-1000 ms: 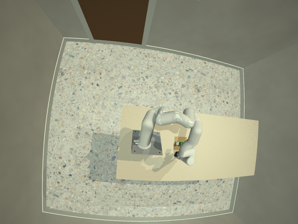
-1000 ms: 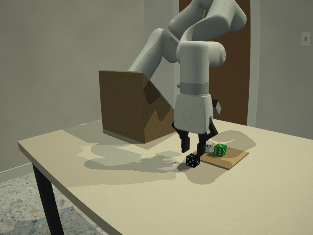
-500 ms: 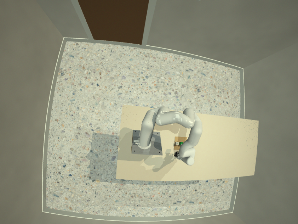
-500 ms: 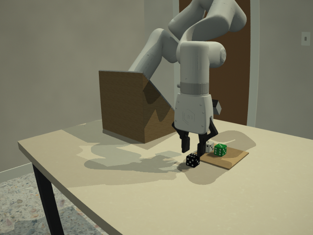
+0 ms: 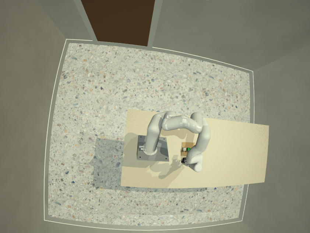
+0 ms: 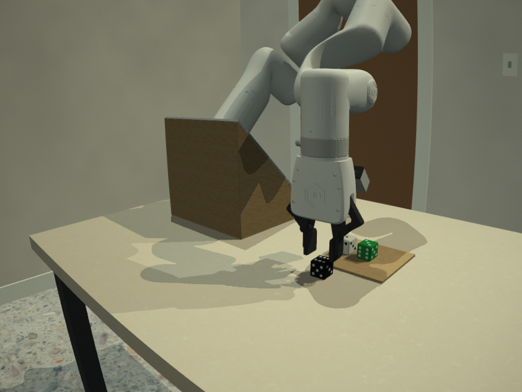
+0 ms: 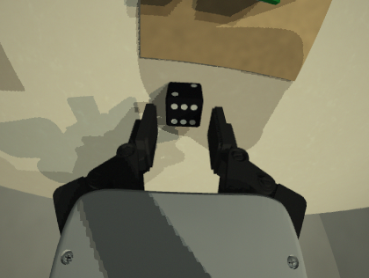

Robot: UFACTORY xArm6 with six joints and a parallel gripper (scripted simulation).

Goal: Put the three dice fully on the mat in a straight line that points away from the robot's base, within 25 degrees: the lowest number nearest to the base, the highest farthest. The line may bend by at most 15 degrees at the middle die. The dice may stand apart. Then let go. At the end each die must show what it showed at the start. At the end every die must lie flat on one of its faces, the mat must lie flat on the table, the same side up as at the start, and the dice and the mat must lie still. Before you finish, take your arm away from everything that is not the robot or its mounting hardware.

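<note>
The black die is 40 mm below my hand. Round my hand: white die (10 mm behind, 110 mm to the left, 40 mm below); then green die (40 mm ahead, 100 mm to the left, 40 mm below); then brown mat (40 mm ahead, 100 mm to the left, 50 mm below).
</note>
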